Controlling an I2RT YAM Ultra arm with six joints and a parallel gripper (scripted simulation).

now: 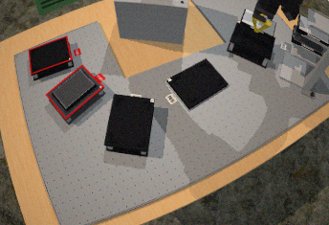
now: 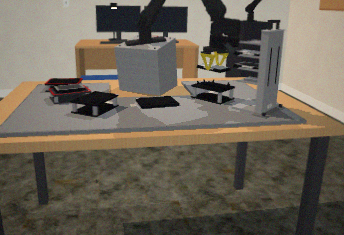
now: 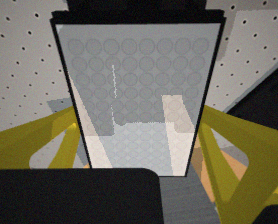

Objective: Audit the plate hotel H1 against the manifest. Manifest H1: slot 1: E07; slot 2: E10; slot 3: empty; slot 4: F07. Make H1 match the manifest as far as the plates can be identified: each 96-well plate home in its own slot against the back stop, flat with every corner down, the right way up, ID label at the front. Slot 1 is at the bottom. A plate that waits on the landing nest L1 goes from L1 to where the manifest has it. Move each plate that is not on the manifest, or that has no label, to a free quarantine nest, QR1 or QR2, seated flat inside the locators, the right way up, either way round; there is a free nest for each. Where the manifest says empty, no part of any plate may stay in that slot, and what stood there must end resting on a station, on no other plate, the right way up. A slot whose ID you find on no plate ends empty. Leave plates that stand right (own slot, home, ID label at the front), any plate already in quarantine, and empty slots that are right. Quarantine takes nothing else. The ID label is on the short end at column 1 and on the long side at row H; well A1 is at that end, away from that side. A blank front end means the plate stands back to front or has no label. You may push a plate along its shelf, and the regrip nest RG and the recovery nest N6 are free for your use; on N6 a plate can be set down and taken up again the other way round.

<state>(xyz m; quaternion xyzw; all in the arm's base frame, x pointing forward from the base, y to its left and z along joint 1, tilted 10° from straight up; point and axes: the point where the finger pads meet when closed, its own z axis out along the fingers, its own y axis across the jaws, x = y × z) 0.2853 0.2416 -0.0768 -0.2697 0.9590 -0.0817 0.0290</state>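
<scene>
My gripper is now 9 cm above the black regrip nest RG. Round my hand: pale grey 96-well plate (16 cm ahead, 10 cm to the left, 8 cm above); then A1 mark (9 cm behind, 1 cm to the left, 9 cm below); then RG tag (10 cm behind, 4 cm to the left, 15 cm below).
</scene>
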